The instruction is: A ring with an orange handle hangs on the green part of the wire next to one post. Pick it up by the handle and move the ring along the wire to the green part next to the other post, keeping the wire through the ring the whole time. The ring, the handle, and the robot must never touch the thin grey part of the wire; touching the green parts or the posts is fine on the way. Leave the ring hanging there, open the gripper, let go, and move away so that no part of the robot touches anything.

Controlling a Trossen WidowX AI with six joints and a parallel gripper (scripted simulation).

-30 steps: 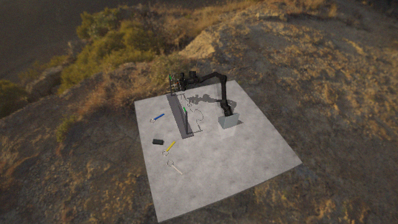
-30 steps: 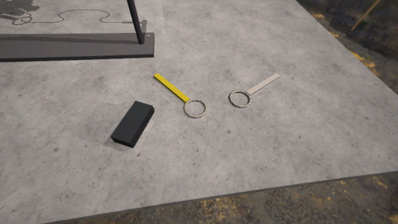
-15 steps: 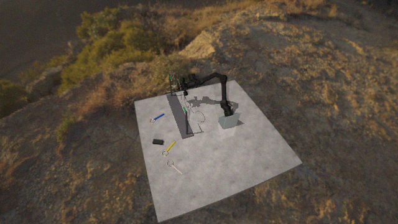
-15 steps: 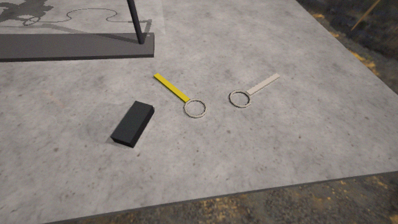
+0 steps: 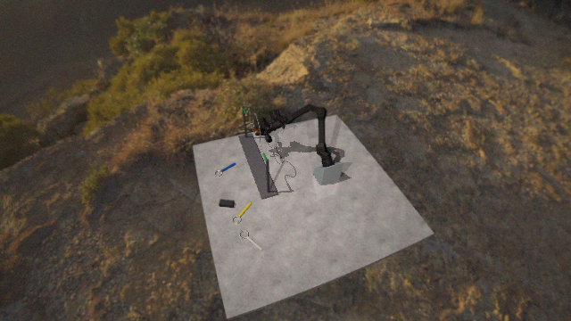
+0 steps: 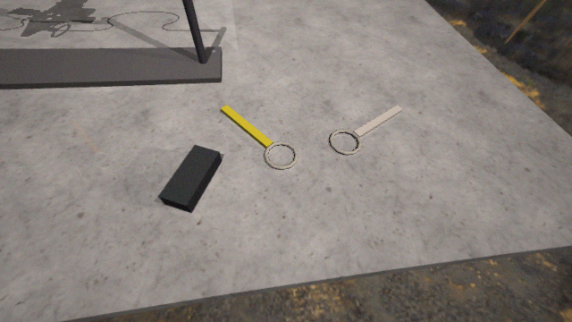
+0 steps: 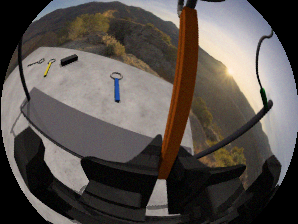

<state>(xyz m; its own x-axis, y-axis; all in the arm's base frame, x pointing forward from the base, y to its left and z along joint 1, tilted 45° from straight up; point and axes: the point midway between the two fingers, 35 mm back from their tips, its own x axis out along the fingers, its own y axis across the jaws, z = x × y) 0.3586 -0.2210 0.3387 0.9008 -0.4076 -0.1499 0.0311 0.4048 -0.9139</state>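
The orange-handled ring lies 90 mm above my gripper tip, 30 mm to the left of it and 10 mm ahead of it. From my gripper tip the other things lie so: black block (410 mm to the left, 310 mm ahead, 160 mm below); then blue-handled ring (280 mm ahead, 170 mm below, 110 mm to the left); then yellow-handled ring (510 mm to the left, 240 mm ahead, 170 mm below).
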